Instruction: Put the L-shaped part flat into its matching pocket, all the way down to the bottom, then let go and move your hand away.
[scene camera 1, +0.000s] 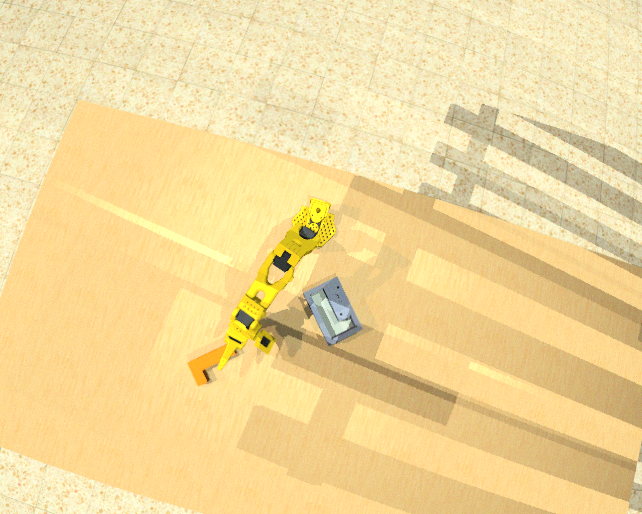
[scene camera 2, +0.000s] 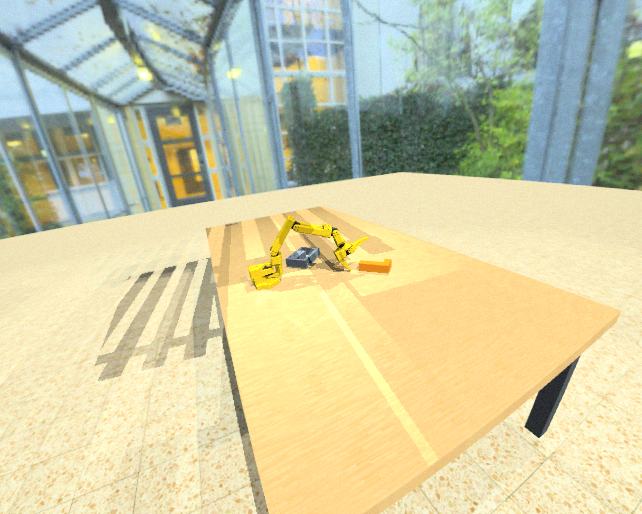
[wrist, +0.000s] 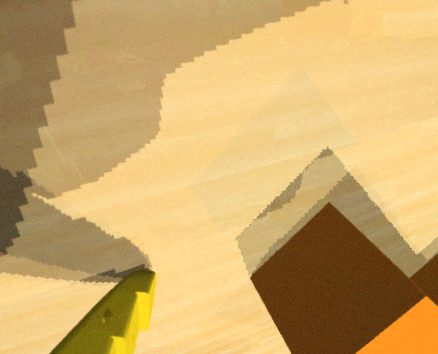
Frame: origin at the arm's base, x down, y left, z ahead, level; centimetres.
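Where they show: end effector, tool point: (scene camera 1: 240, 333) (scene camera 2: 350, 269) (wrist: 153, 292); arm's base, origin of the base link: (scene camera 1: 311, 234) (scene camera 2: 271, 281).
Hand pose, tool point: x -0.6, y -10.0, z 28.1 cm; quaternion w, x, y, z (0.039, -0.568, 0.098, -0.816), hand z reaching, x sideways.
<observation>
Things, the pixels of their top centre, and the offset from my tool point. Level surfaces: height alone.
- orange L-shaped part, middle of its top: (scene camera 1: 213, 364) (scene camera 2: 375, 261) dz +8.4, dx -2.4, dy -3.7 cm
- grey block, middle of its top: (scene camera 1: 333, 311) (scene camera 2: 303, 253) dz -11.0, dx -3.1, dy +19.8 cm
- wooden table, its level: dx +0.6 cm
The orange L-shaped part (scene camera 1: 199, 367) (scene camera 2: 374, 266) lies flat on the table. In scene camera 1 its corner is at the left, and the gripper covers part of its long arm's far end. In the wrist view the part (wrist: 415, 332) shows at the lower right, with dark side faces. My gripper (scene camera 1: 231, 358) (scene camera 2: 357, 254) is fully open and empty beside that end, its lower jaw tip low, close to the table. One notched jaw shows at the wrist view's lower left, apart from the part. The grey block (scene camera 1: 334, 300) (scene camera 2: 301, 262) has an empty, pale-floored L-shaped pocket (scene camera 1: 325, 313).
The block stands to the right of the forearm in scene camera 1, between the arm's base and the part's side of the table. The wooden table (scene camera 1: 133, 417) (scene camera 2: 342, 401) carries striped shadows. Its edge lies behind the arm's base.
</observation>
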